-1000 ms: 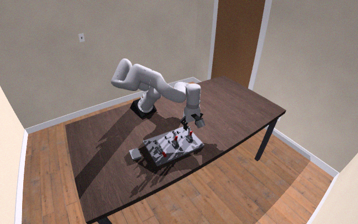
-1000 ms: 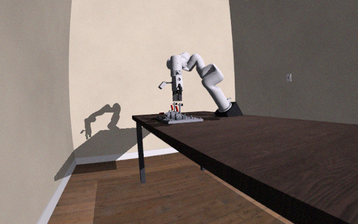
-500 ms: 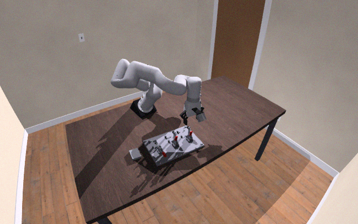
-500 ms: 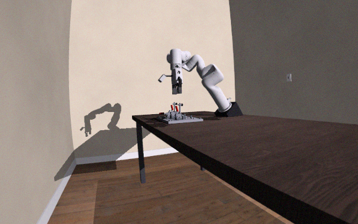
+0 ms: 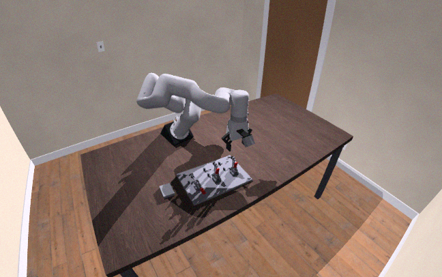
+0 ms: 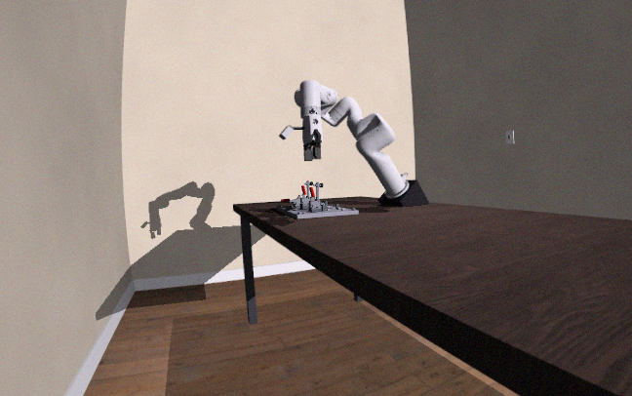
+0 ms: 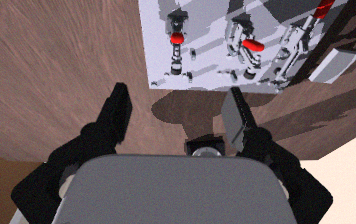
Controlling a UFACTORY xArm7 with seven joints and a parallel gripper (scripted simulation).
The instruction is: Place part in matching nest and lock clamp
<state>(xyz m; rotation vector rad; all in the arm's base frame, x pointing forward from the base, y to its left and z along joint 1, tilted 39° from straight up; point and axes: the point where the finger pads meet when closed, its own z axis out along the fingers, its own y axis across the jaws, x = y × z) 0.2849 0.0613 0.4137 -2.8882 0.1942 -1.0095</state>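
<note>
Right now the grey flat part is 110 mm behind my hand, 360 mm to the right of it and 210 mm below it.
</note>
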